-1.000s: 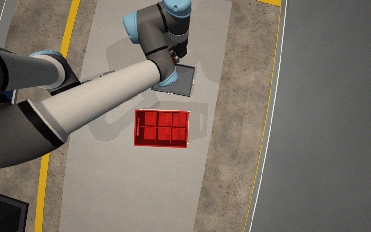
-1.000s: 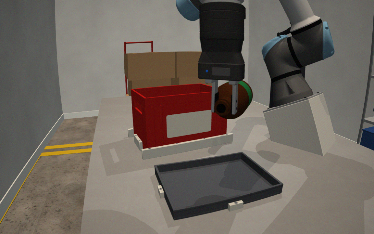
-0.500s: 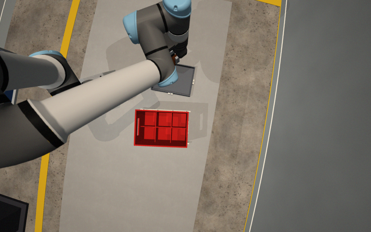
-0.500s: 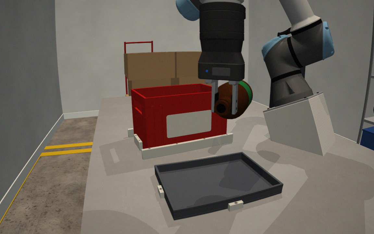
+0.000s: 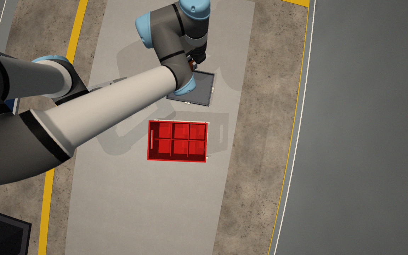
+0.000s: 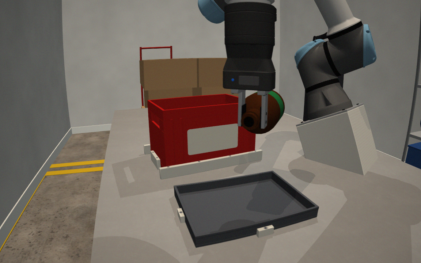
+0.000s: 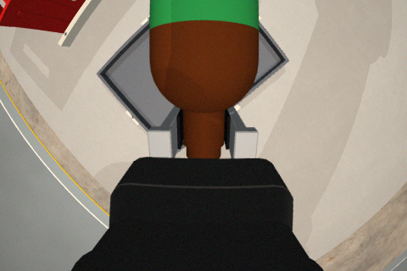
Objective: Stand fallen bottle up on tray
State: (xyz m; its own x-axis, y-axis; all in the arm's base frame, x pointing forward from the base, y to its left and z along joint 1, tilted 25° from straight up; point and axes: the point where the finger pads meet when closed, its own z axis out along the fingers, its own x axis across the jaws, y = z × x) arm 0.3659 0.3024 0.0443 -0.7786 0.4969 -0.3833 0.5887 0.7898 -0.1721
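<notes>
Now: hand 4 cm to the left of the bottle, 3 cm past it and 1 cm above it. From my hand the other things lie so: red crate: 36 cm to the right, 12 cm below, 2 cm ahead; then dark grey tray: 19 cm below, 5 cm to the right, 1 cm behind.
</notes>
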